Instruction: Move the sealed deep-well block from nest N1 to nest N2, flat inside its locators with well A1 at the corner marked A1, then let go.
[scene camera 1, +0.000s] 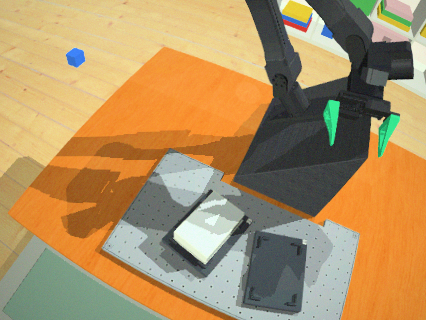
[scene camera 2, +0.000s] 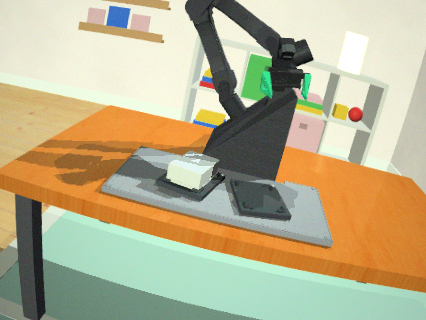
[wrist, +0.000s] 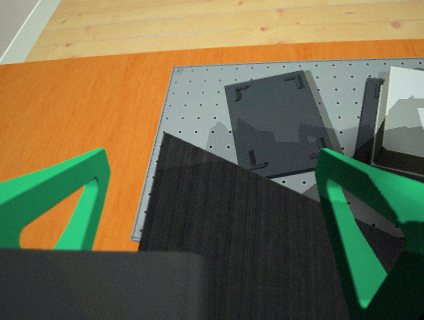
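Where they show: gripper, fingertip midpoint: (scene camera 1: 356, 151) (scene camera 2: 289, 97) (wrist: 212, 160); arm's base, origin of the base link: (scene camera 1: 300, 111) (scene camera 2: 241, 117).
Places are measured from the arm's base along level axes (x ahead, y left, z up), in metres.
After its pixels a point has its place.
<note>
The white deep-well block (scene camera 1: 207, 232) {y -0.036, x 0.385, z -0.047 m} (scene camera 2: 190, 172) {y -0.034, x 0.428, z -0.051 m} (wrist: 407, 117) {y -0.021, x 0.352, z -0.047 m} sits flat on a dark nest plate (scene camera 1: 206, 270) {y 0.002, x 0.441, z -0.088 m} (scene camera 2: 202, 193) {y 0.004, x 0.436, z -0.088 m} (wrist: 367, 117) {y 0.011, x 0.380, z -0.088 m}. The other dark nest (scene camera 1: 276, 272) {y 0.128, x 0.369, z -0.088 m} (scene camera 2: 260, 199) {y 0.134, x 0.379, z -0.088 m} (wrist: 280, 122) {y 0.121, x 0.359, z -0.088 m} is bare, with L-shaped locators at its corners and a small white mark at one corner in scene camera 1. The nests' labels and the block's well A1 are too small to read. My gripper (scene camera 1: 356, 150) {y 0.135, x 0.177, z 0.131 m} (scene camera 2: 287, 95) {y 0.135, x 0.177, z 0.131 m} (wrist: 212, 160) {y 0.135, x 0.177, z 0.131 m} is open and empty, high above the arm's base, well away from both nests.
The nests stand on a grey perforated board (scene camera 1: 150, 220) {y -0.158, x 0.413, z -0.100 m} (scene camera 2: 310, 220) {y 0.263, x 0.391, z -0.100 m} (wrist: 195, 90) {y 0.262, x 0.416, z -0.100 m} on the orange table (scene camera 1: 200, 90) {y -0.301, x -0.011, z -0.113 m} (scene camera 2: 360, 200) {y 0.429, x 0.134, z -0.113 m} (wrist: 85, 110) {y 0.459, x 0.368, z -0.113 m}. The dark wedge-shaped arm base (scene camera 1: 300, 170) {y 0.062, x 0.198, z 0.028 m} (scene camera 2: 255, 140) {y 0.075, x 0.196, z -0.005 m} (wrist: 235, 225) {y 0.123, x 0.157, z 0.106 m} stands right behind the board. A blue cube (scene camera 1: 75, 57) lies on the floor.
</note>
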